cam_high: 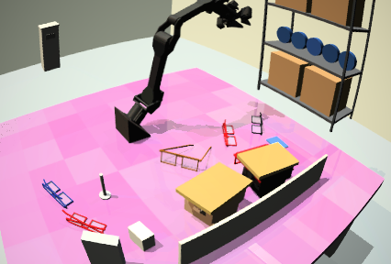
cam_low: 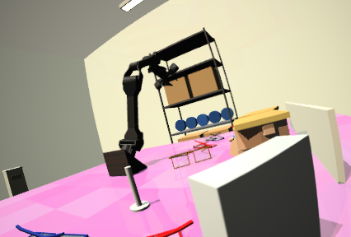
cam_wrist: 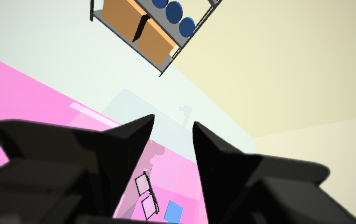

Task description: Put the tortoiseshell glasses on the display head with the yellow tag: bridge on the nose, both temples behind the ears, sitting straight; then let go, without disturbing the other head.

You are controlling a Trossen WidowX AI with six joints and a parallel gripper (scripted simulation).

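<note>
My gripper tip is 790 mm to the left of the white post, 370 mm above it and 220 mm short of it. Round my gripper tip: tan head: 570 mm to the right, 420 mm ahead, 340 mm below; then blue tag: 390 mm below, 330 mm ahead, 120 mm to the right; then dark head: 430 mm ahead, 350 mm to the right, 340 mm below.
</note>
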